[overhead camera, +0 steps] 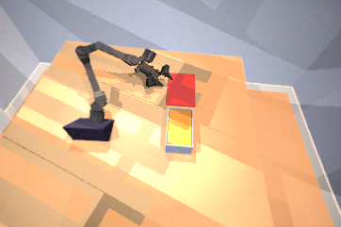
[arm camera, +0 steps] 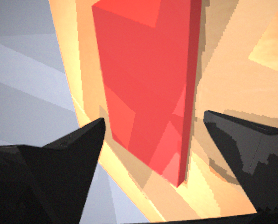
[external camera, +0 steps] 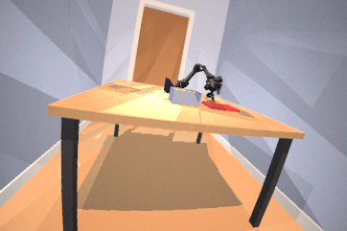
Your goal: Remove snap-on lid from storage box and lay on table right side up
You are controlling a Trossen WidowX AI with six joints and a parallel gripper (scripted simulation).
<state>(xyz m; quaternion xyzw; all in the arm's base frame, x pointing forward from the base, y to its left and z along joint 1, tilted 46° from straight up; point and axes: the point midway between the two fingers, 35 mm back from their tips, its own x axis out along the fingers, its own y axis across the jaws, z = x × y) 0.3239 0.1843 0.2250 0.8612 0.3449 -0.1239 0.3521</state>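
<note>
Now: the lid 80 mm ahead of my gripper tip and 50 mm below it. From my gripper tip the other things lie so: storage box: 90 mm ahead, 300 mm to the right, 10 mm below.
</note>
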